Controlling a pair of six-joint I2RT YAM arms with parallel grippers.
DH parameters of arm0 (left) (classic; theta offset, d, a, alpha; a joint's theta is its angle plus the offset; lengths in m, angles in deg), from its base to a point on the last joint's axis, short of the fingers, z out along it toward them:
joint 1: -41.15 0.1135 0.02 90
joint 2: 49.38 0 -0.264 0
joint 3: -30.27 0 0.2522 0
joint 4: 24.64 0 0.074 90
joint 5: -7.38 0 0 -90
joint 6: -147.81 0.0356 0 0
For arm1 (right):
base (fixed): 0 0 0 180
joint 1: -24.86 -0.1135 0.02 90
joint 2: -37.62 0 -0.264 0
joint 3: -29.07 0 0.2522 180
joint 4: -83.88 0 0.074 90
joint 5: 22.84 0 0 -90
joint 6: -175.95 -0.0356 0 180
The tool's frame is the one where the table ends.
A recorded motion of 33 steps. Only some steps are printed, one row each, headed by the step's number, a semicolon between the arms.
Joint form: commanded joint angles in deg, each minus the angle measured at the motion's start. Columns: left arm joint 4, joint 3, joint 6, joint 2, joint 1, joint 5; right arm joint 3, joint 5, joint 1, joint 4, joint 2, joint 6.
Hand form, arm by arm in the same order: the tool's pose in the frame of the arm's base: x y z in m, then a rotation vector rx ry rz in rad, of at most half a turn. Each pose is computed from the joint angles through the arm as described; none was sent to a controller.
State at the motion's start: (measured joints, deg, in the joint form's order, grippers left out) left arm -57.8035 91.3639 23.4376 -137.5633 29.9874 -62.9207; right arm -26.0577 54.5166 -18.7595 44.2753 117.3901 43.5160
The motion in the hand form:
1: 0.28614 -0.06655 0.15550 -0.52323 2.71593 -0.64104; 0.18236 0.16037 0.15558 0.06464 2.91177 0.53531
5: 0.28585 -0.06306 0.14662 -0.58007 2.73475 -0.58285; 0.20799 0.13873 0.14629 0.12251 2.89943 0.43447
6: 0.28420 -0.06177 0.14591 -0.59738 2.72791 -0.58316; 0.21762 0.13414 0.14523 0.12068 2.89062 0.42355
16: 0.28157 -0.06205 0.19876 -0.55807 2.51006 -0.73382; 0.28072 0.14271 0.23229 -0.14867 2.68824 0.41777
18: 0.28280 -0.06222 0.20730 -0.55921 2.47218 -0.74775; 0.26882 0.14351 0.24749 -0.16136 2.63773 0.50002
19: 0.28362 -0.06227 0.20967 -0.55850 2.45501 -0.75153; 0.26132 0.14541 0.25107 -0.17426 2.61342 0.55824
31: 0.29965 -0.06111 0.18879 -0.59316 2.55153 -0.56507; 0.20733 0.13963 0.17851 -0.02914 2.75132 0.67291
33: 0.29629 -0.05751 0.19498 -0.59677 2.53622 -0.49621; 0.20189 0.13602 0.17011 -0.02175 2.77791 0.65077
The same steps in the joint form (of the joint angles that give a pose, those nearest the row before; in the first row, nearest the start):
1: -0.33 0.44 -2.54 -3.17 0.08 -2.84; 1.74 4.12 3.54 -1.00 1.33 -1.83
5: -0.44 -0.02 -3.51 -4.49 0.50 -4.92; 0.72 5.76 10.89 -0.53 4.89 3.68
6: 0.03 -0.64 -4.09 -4.12 0.67 -5.05; -0.28 5.71 12.93 -0.08 6.31 5.76
16: 2.87 0.20 -6.99 5.54 0.80 -2.76; -22.37 6.33 17.38 -10.08 9.05 20.89
18: 3.46 0.82 -7.73 6.50 0.79 -2.93; -21.34 4.25 16.50 -9.43 5.11 19.86
19: 4.10 0.91 -7.96 6.74 0.79 -3.10; -19.94 2.62 15.71 -8.10 3.16 19.04
31: 0.56 4.17 -5.41 -0.10 0.88 -8.99; 0.57 -0.66 11.54 2.71 -2.15 7.98
33: -0.96 4.27 -4.59 1.42 1.09 -11.94; 2.44 -0.37 11.54 2.76 -2.36 7.94

